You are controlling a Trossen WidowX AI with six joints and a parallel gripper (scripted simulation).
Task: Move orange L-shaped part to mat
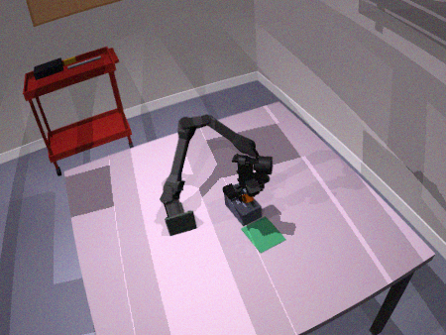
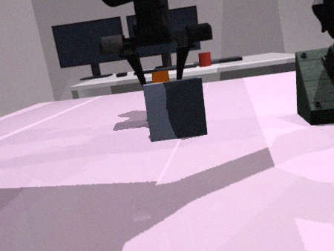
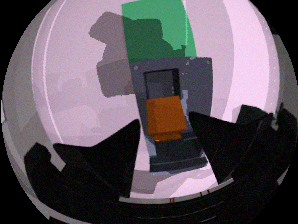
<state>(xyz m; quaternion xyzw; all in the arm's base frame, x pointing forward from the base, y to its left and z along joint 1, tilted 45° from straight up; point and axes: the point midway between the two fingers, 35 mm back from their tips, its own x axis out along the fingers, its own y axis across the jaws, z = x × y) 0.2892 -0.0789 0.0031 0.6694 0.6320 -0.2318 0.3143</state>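
The green mat lies 10 mm behind my gripper tip, 140 mm to the right of it and 80 mm below it. The rest, counted from my gripper tip: orange L-shaped part: 20 mm behind, 30 mm to the left, 30 mm below.
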